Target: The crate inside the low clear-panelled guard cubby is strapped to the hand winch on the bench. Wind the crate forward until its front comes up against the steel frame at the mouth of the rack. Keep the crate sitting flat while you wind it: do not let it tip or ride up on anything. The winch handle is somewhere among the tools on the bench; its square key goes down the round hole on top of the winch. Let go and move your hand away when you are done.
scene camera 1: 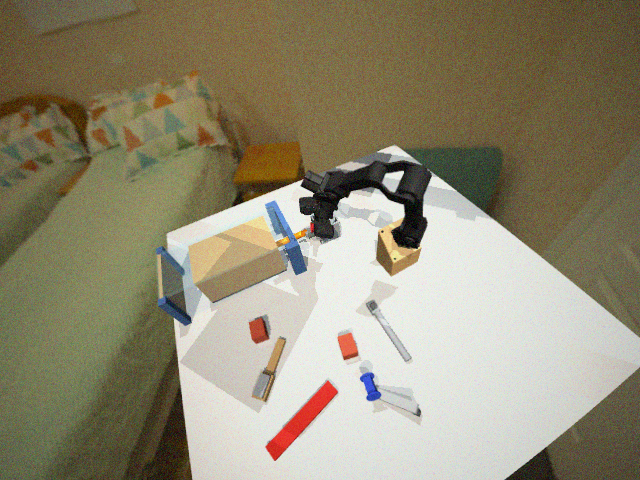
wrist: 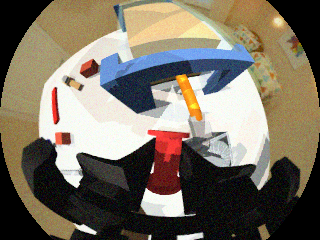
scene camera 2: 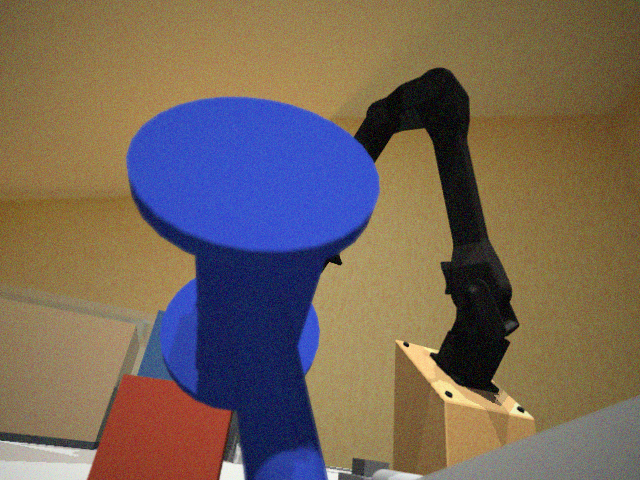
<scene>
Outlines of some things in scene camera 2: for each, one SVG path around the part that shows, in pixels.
A block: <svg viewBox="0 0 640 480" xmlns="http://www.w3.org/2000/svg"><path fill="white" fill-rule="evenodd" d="M124 374L87 480L219 480L234 411L215 409L199 403L181 391L174 381Z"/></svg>
</scene>
